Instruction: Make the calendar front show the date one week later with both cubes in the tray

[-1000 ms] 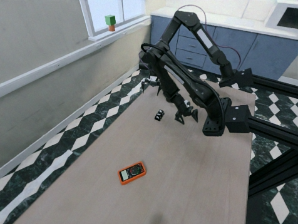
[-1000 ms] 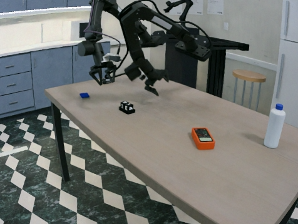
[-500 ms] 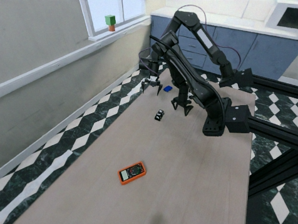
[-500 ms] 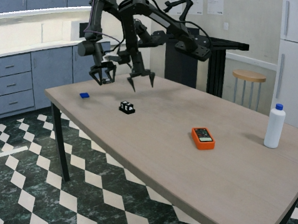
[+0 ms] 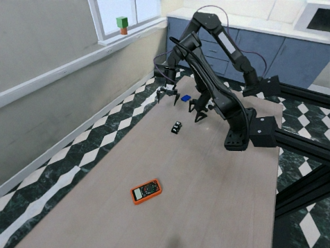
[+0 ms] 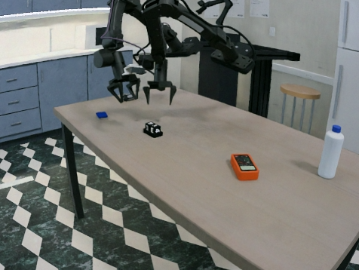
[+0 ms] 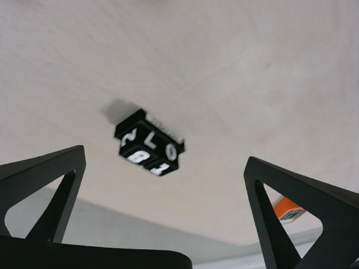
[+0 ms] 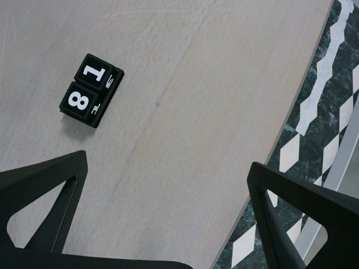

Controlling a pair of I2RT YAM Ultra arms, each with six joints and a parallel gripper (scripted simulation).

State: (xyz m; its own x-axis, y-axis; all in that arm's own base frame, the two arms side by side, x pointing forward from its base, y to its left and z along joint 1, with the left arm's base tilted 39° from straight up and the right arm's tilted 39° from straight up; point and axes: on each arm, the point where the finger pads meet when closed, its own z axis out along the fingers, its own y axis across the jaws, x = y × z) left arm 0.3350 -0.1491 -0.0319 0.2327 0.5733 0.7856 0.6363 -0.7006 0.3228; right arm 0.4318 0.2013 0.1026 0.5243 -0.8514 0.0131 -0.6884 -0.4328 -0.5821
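Note:
Right now my left hand is 7 cm short of the black calendar tray, 6 cm to the right of it and 10 cm above it. From my left hand the other things lie so: flat blue object: 15 cm ahead, 27 cm to the right, 10 cm below; white bottle: 20 cm behind, 73 cm to the left, 2 cm below.

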